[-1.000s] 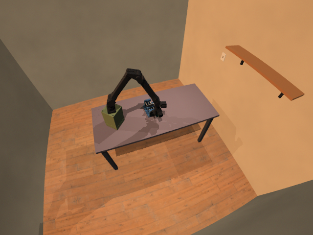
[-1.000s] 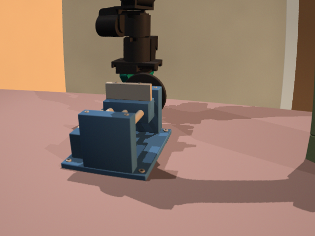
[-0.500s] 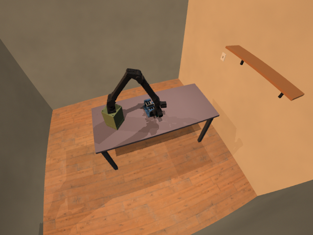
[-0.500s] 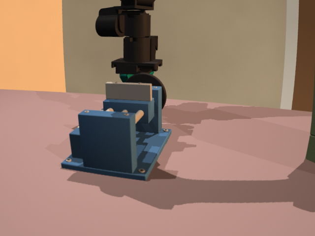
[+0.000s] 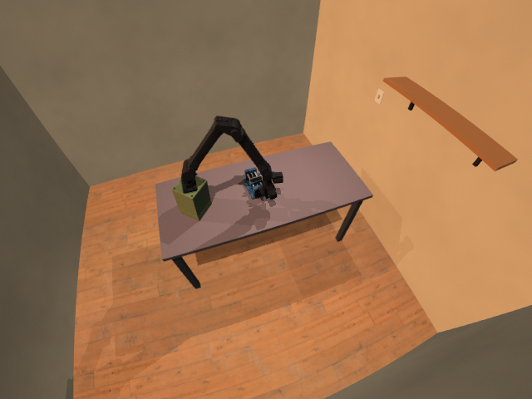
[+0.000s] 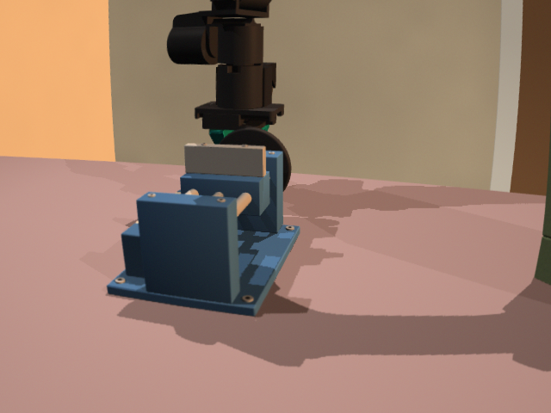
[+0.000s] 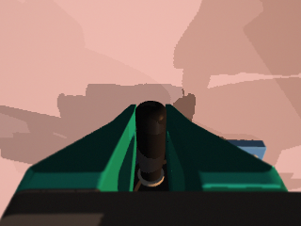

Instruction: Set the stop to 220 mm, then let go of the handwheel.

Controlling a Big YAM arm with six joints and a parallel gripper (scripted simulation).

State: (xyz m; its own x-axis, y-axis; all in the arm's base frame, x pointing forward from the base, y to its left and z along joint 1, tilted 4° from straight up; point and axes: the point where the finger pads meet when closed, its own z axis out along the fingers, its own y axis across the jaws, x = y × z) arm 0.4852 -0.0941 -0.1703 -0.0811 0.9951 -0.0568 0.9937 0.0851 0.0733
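The black crank handle lies 1 cm to the left of my hand. From my hand the other things lie so: grey stop plate (14 cm to the left, 4 cm above, 3 cm behind).
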